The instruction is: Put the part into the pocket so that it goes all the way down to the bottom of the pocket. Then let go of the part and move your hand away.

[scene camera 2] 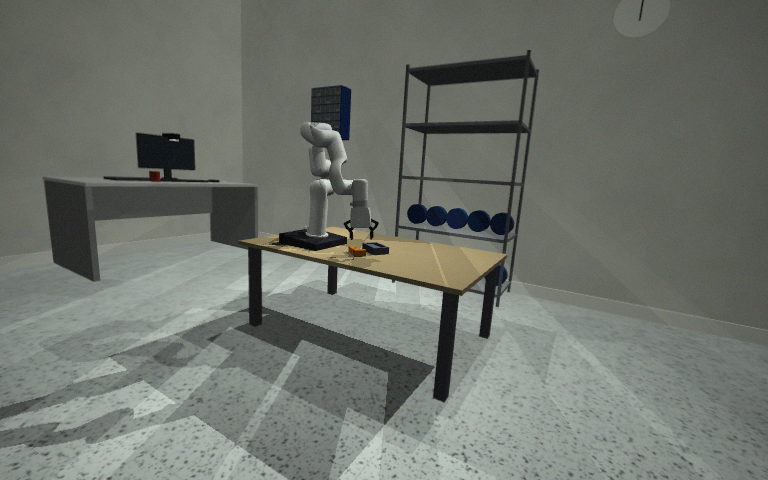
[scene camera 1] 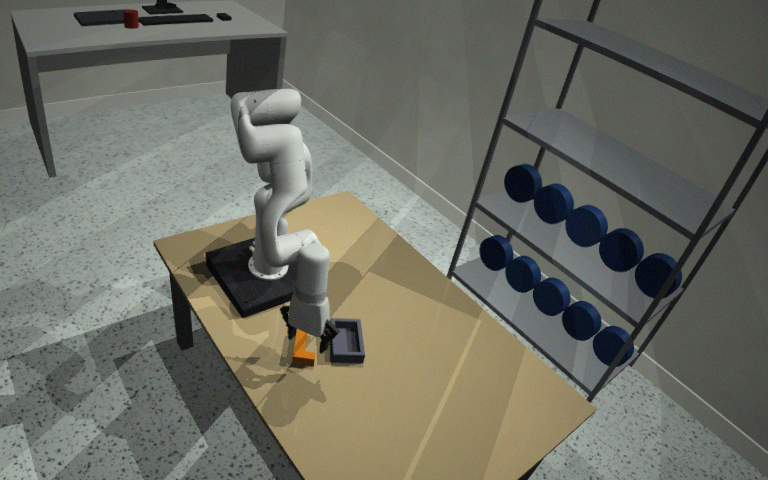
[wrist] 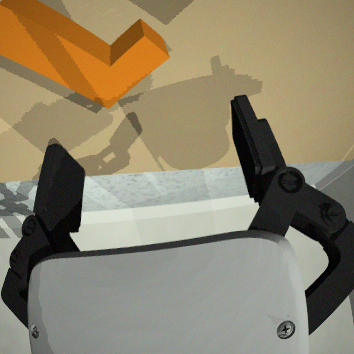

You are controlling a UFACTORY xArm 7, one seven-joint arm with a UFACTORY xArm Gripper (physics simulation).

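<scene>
The orange L-shaped part lies on the table, outside the pocket and a little apart from its block. In the wrist view it is at the upper left and is cut off by the frame edge. The dark grey block with the pocket stands to the right of the part in both scene views; the pocket looks empty. The block does not show in the wrist view. My gripper is open and empty, above the table near the part. It hides some of the part's far end in scene view 1.
The arm stands on a black base plate on the wooden table. A shelf rack with blue discs stands behind the table. A grey desk with a red cup stands farther off.
</scene>
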